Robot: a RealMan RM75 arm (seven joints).
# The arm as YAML. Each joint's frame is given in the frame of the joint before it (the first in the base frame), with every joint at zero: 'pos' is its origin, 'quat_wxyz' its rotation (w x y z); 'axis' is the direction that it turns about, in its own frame. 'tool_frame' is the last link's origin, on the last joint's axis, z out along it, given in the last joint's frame.
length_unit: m
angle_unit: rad
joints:
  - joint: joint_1
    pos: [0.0, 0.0, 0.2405]
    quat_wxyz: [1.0, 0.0, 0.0, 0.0]
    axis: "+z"
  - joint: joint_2
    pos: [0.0, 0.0, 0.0]
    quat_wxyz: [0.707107, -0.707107, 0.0, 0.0]
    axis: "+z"
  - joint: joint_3
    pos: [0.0, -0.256, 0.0]
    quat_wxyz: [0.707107, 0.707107, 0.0, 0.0]
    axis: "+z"
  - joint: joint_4
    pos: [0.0, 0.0, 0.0]
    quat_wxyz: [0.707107, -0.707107, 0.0, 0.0]
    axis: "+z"
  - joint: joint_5
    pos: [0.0, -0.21, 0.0]
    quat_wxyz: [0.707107, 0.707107, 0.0, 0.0]
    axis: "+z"
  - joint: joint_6
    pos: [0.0, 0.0, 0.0]
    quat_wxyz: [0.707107, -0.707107, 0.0, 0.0]
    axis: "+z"
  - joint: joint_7
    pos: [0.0, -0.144, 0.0]
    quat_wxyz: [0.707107, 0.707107, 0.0, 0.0]
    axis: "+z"
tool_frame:
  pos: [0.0, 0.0, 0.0]
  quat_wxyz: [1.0, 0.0, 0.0, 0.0]
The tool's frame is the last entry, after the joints.
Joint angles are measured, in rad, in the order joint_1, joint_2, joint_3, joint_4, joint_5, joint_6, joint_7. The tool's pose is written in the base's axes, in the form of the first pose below.
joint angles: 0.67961, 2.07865, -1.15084, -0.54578, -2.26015, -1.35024, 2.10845
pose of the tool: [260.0, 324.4, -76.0], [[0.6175, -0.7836, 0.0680], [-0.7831, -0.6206, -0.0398], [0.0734, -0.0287, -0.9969]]
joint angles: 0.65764, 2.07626, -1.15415, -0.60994, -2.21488, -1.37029, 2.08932
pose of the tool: [251.7, 329.8, -68.2], [[0.6498, -0.7596, 0.0267], [-0.7598, -0.6501, -0.0041], [0.0205, -0.0176, -0.9996]]
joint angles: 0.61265, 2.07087, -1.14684, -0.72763, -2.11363, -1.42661, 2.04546
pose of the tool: [234.4, 335.8, -50.4], [[0.7016, -0.7083, -0.0785], [-0.7066, -0.7057, 0.0521], [-0.0923, 0.0189, -0.9956]]
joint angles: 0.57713, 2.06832, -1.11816, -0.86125, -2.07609, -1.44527, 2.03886
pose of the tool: [221.4, 346.7, -27.2], [[0.7392, -0.6623, -0.1222], [-0.6478, -0.7489, 0.1397], [-0.1840, -0.0241, -0.9826]]
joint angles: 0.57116, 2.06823, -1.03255, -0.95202, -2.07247, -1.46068, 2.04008
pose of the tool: [212.3, 359.9, -0.7], [[0.7476, -0.6450, -0.1584], [-0.6052, -0.7598, 0.2376], [-0.2736, -0.0818, -0.9584]]
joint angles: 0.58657, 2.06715, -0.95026, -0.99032, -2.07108, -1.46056, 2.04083
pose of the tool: [206.1, 372.3, 19.7], [[0.7402, -0.6454, -0.1887], [-0.5757, -0.7533, 0.3179], [-0.3473, -0.1267, -0.9291]]
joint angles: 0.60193, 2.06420, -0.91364, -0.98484, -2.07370, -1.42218, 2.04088
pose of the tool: [206.0, 382.7, 27.8], [[0.7278, -0.6588, -0.1904], [-0.5655, -0.7337, 0.3767], [-0.3879, -0.1665, -0.9065]]
